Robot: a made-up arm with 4 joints.
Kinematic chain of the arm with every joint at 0, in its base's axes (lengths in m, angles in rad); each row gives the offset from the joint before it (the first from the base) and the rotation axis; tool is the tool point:
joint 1: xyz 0 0 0.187 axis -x
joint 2: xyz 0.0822 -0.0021 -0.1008 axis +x
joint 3: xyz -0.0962 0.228 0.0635 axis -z
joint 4: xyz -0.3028 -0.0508 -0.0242 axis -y
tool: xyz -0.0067 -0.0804 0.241
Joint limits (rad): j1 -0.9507..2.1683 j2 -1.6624..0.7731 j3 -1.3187..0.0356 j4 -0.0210..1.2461
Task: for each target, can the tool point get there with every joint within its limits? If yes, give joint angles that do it. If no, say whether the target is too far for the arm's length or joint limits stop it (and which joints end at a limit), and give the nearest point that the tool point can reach.
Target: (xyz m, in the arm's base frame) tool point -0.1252 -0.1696 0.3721
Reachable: yes | joints 0.0319 -0.5121 -1.1077 1.0209
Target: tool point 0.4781 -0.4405 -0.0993
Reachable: no: joint limits stop it (at a limit: joint 2, joint 3) | nearest point 0.0183 -0.2632 0.0159 | short by 0.506 m
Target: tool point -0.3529 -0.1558 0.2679
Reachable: yes | joints -0.1670 0.1581 -0.4947 0.6599
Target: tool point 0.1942 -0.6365 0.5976
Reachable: no: joint limits stop it (at a limit: joint 2, joint 3, joint 4) | nearest point -0.0200 -0.3320 0.4012 | short by 0.421 m
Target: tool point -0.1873 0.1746 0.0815
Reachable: yes | joints 1.8960 -0.7053 -0.8356 0.4028
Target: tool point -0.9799 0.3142 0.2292
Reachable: no: too far | nearest point -0.5517 0.2270 0.1909 | short by 0.439 m
